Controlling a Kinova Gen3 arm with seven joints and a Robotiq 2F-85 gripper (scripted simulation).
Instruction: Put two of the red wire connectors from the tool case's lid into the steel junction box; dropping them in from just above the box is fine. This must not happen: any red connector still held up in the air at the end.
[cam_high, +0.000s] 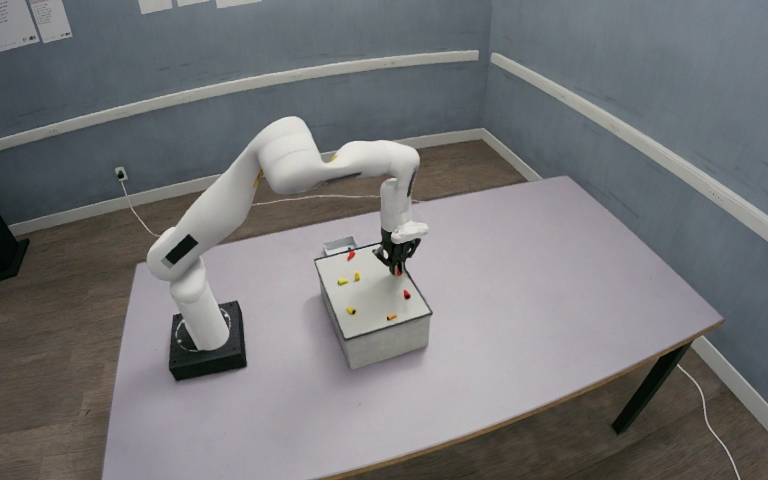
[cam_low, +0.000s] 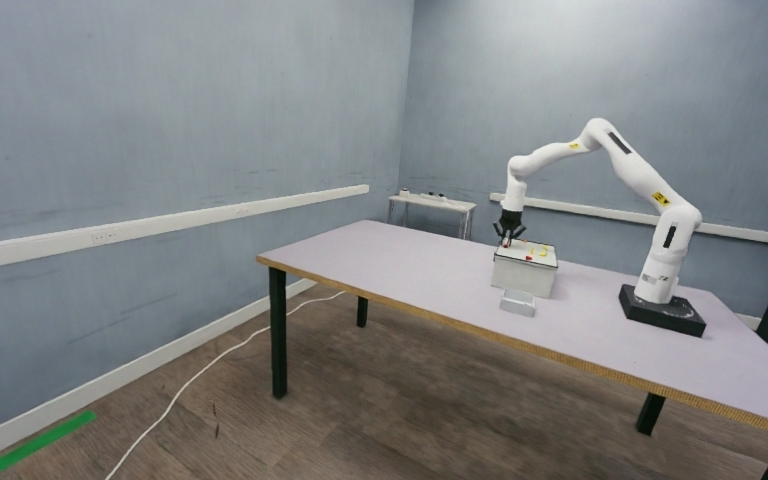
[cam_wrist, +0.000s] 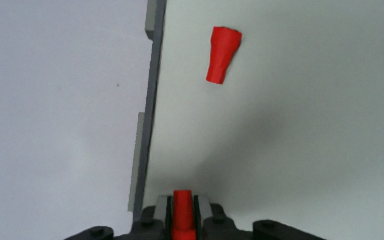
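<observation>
My gripper is now 80 mm past the grey tool case, 10 mm to the left of it and 50 mm above it. Also, from my hand: orange connector 80 mm behind, 130 mm to the right, 20 mm below.
</observation>
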